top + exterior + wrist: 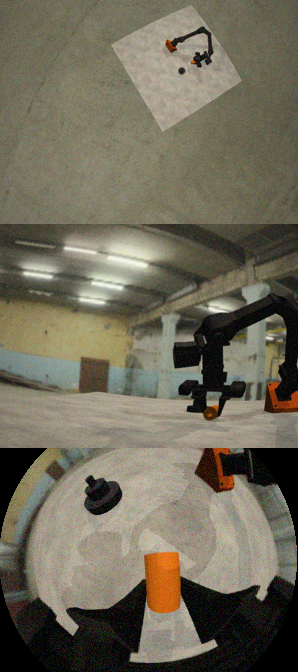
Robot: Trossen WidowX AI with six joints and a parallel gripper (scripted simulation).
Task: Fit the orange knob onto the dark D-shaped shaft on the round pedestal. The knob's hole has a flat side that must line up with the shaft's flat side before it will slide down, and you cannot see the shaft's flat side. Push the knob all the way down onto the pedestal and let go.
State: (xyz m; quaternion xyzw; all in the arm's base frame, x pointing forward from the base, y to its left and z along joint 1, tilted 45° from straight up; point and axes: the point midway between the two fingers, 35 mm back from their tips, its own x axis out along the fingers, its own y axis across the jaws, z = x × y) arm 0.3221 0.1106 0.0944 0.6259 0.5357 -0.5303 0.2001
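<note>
My gripper tip is 200 mm to the left of the round dark pedestal, 20 mm below it and 10 mm short of it. Round my gripper tip: orange knob: 10 mm above.
</note>
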